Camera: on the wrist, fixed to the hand. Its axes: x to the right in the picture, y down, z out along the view.
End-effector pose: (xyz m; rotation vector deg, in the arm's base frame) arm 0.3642 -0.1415 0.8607 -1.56 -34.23 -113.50
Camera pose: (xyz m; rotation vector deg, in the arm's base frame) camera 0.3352 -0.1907 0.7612 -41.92 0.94 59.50
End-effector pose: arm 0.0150 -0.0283 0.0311 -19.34 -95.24 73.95
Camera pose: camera 0.0979 0.0322 0.0824 88.50 -8.15 -62.22
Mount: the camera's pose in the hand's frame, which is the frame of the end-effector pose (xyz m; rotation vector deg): 0.0279 -0.0466 -0.1011 -9.17 -14.81 177.54
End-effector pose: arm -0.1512 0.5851 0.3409 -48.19 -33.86 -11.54
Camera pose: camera -0.1050 0.4803 0.3342 -58.64 56.88 152.14
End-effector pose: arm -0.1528 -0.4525 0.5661 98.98 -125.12 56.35
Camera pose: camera -0.1434 -0.4190 0.6755 103.66 90.81 -1.79
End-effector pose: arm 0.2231 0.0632 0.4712 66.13 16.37 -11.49
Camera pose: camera 0.2234 0.1376 0.3838 15.05 -99.36 128.83
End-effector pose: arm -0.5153 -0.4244 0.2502 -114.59 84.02 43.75
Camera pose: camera -0.4508 -0.5021 0.3047 -83.44 -109.44 -55.89
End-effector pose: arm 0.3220 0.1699 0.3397 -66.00 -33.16 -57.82
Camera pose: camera 0.2828 0.0625 0.3501 -48.56 68.40 101.44
